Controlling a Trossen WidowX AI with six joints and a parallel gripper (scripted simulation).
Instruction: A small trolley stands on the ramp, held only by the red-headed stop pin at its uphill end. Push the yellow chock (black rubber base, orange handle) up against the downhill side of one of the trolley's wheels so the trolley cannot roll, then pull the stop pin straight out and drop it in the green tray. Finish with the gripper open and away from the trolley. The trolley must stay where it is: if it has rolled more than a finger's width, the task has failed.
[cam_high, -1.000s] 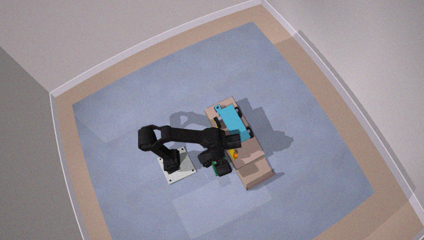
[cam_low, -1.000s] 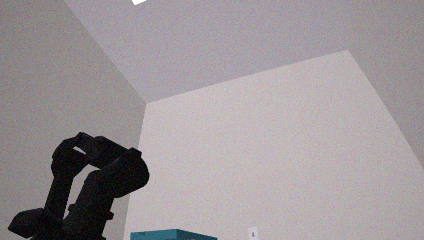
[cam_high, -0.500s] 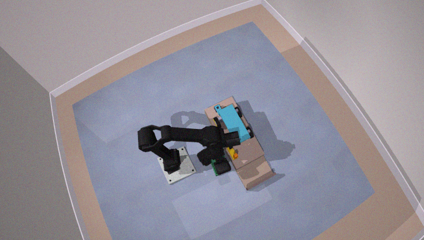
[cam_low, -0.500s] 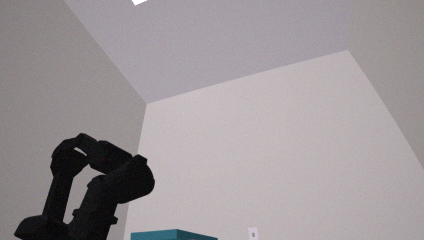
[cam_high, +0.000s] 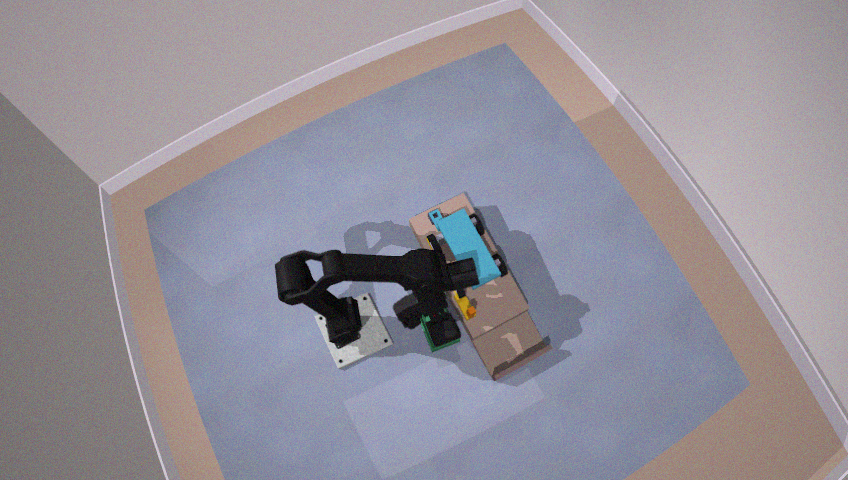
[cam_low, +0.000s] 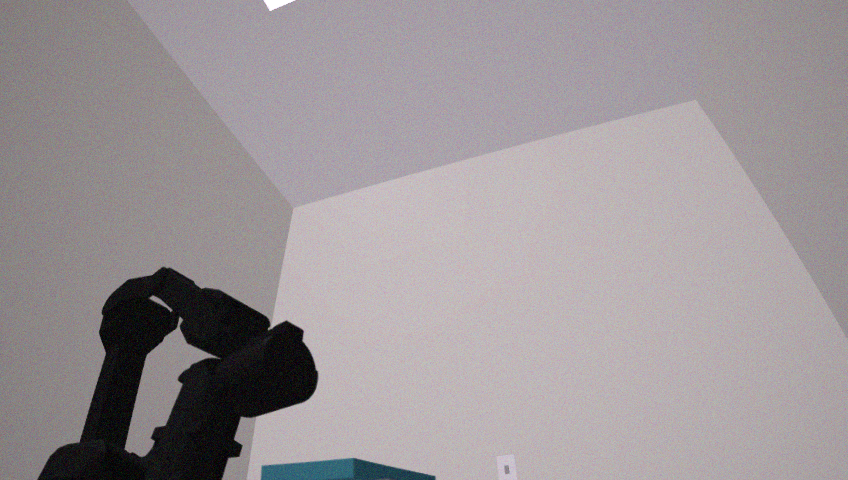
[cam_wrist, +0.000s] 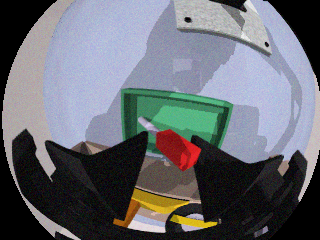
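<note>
The red-headed stop pin lies 10 mm to the right of my gripper tip. Also, from my gripper tip: cyan trolley: 130 mm ahead, 80 mm to the left, 80 mm above; ramp: 130 mm ahead, 80 mm to the left, 10 mm above; green tray: 50 mm below.
</note>
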